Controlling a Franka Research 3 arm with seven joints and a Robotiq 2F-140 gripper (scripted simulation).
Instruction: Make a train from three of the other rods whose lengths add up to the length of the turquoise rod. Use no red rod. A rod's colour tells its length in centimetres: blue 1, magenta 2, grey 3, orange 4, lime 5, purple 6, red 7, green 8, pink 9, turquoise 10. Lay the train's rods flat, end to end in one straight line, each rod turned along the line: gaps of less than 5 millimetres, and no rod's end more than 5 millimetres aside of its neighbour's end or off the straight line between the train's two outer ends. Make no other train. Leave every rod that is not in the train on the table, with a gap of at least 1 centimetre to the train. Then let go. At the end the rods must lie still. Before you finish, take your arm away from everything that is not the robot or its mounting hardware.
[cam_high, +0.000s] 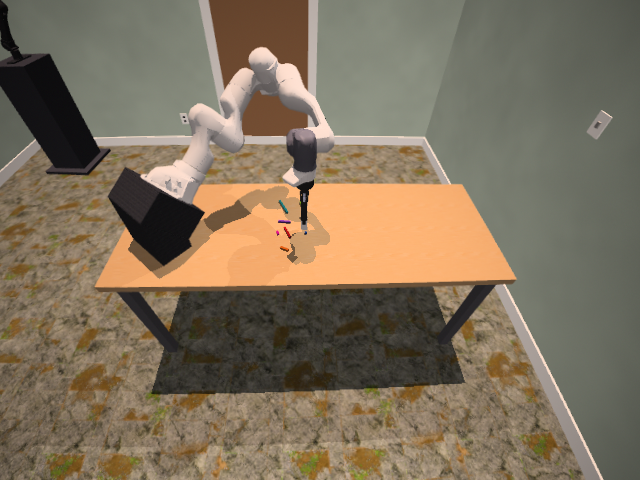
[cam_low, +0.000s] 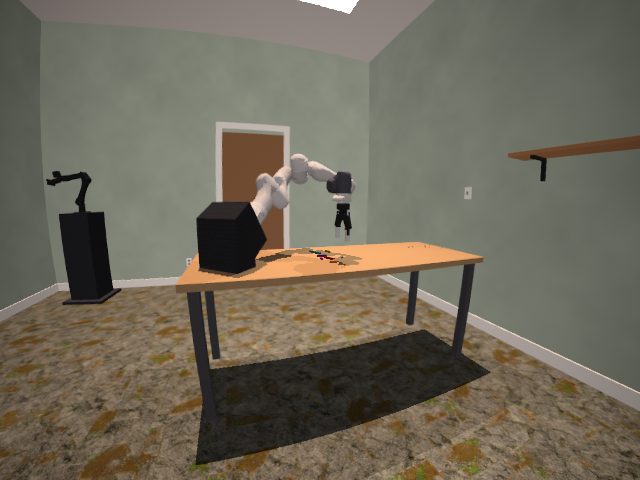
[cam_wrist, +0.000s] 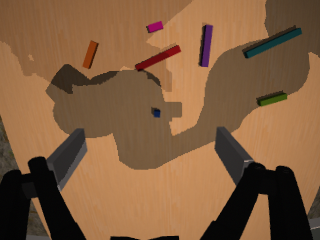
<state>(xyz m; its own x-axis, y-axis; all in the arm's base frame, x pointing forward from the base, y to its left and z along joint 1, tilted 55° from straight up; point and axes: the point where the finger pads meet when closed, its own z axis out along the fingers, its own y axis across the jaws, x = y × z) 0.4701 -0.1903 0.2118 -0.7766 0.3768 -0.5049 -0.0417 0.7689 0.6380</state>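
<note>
The orange rod is 12 cm below my hand, 10 cm to the right of it and 8 cm behind it. Also, from my hand: blue rod (12 cm below, 1 cm to the left, 1 cm ahead); magenta rod (12 cm below, 12 cm behind); red rod (12 cm below, 8 cm behind, 1 cm to the left).
</note>
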